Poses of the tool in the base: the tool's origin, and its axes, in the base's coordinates. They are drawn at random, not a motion.
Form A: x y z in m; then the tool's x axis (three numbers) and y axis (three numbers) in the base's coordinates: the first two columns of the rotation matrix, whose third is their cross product.
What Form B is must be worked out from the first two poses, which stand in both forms.
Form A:
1: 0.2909 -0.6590 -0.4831 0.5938 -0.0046 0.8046 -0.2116 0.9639 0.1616
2: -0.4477 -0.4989 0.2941 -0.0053 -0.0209 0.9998 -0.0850 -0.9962 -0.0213
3: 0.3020 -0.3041 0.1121 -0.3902 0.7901 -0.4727 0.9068 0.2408 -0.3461
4: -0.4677 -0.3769 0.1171 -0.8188 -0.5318 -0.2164 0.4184 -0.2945 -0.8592
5: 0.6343 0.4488 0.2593 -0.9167 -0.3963 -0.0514 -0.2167 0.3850 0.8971
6: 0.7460 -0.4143 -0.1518 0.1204 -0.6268 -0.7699 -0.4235 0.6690 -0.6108
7: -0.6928 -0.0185 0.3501 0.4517 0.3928 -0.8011 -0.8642 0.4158 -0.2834
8: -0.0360 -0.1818 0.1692 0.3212 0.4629 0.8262 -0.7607 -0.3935 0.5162
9: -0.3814 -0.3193 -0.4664 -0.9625 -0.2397 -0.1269 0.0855 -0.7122 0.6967
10: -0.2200 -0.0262 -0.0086 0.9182 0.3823 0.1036 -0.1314 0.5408 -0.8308
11: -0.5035 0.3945 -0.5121 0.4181 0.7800 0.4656 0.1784 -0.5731 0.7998
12: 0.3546 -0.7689 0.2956 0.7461 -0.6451 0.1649 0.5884 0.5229 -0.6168
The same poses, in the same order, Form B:
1: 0.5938 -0.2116 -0.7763 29.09; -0.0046 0.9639 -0.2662 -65.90; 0.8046 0.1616 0.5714 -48.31; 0 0 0 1
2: -0.0053 -0.0850 0.9964 -44.77; -0.0209 -0.9962 -0.0851 -49.89; 0.9998 -0.0213 0.0035 29.41; 0 0 0 1
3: -0.3902 0.9068 -0.1596 30.20; 0.7901 0.2408 -0.5637 -30.41; -0.4727 -0.3461 -0.8104 11.21; 0 0 0 1
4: -0.8188 0.4184 0.3932 -46.77; -0.5318 -0.2945 -0.7941 -37.69; -0.2164 -0.8592 0.4636 11.71; 0 0 0 1
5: -0.9167 -0.2167 -0.3357 63.43; -0.3963 0.3850 0.8335 44.88; -0.0514 0.8971 -0.4388 25.93; 0 0 0 1
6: 0.1204 -0.4235 0.8979 74.60; -0.6268 0.6690 0.3996 -41.43; -0.7699 -0.6108 -0.1849 -15.18; 0 0 0 1
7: 0.4517 -0.8642 0.2218 -69.28; 0.3928 0.4158 0.8203 -1.85; -0.8011 -0.2834 0.5273 35.01; 0 0 0 1
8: 0.3212 -0.7607 0.5641 -3.60; 0.4629 -0.3935 -0.7943 -18.18; 0.8262 0.5162 0.2257 16.92; 0 0 0 1
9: -0.9625 0.0855 -0.2574 -38.14; -0.2397 -0.7122 0.6597 -31.93; -0.1269 0.6967 0.7060 -46.64; 0 0 0 1
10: 0.9182 -0.1314 -0.3736 -22.00; 0.3823 0.5408 0.7492 -2.62; 0.1036 -0.8308 0.5468 -0.86; 0 0 0 1
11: 0.4181 0.1784 0.8907 -50.35; 0.7800 -0.5731 -0.2513 39.45; 0.4656 0.7998 -0.3788 -51.21; 0 0 0 1
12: 0.7461 0.5884 0.3117 35.46; -0.6451 0.5229 0.5572 -76.89; 0.1649 -0.6168 0.7697 29.56; 0 0 0 1
